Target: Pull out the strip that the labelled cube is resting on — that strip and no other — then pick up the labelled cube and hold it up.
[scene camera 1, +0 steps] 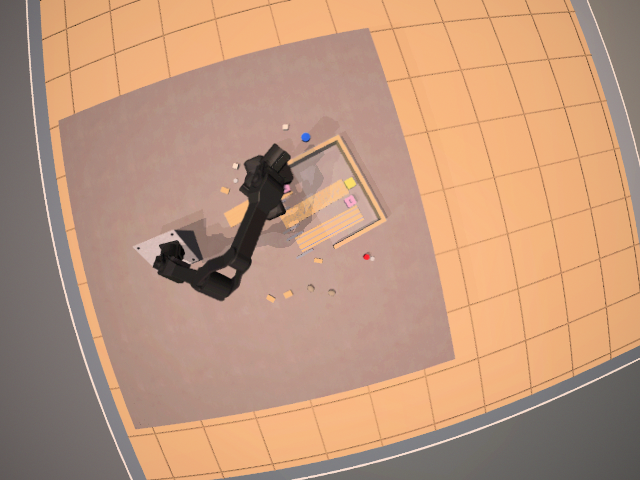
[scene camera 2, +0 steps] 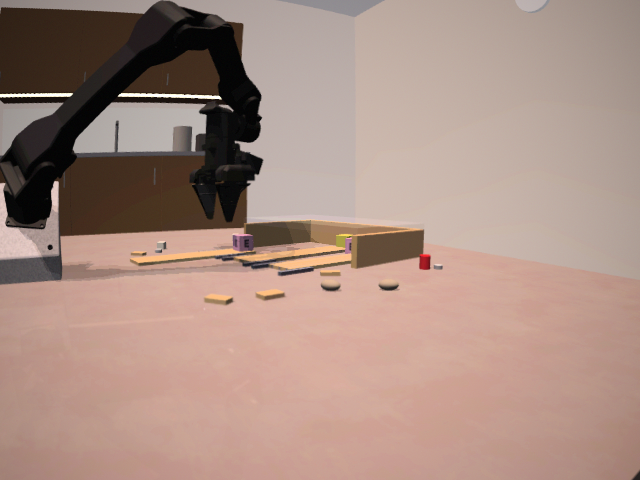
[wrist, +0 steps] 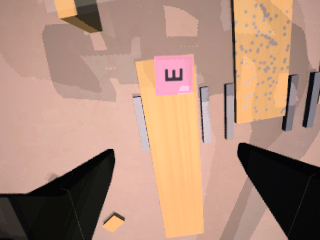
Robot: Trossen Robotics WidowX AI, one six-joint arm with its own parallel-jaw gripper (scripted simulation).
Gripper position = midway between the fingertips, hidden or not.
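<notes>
A labelled cube (wrist: 173, 74) is in view. My gripper (scene camera 2: 219, 220) (wrist: 176, 151) is open and holds nothing.
</notes>
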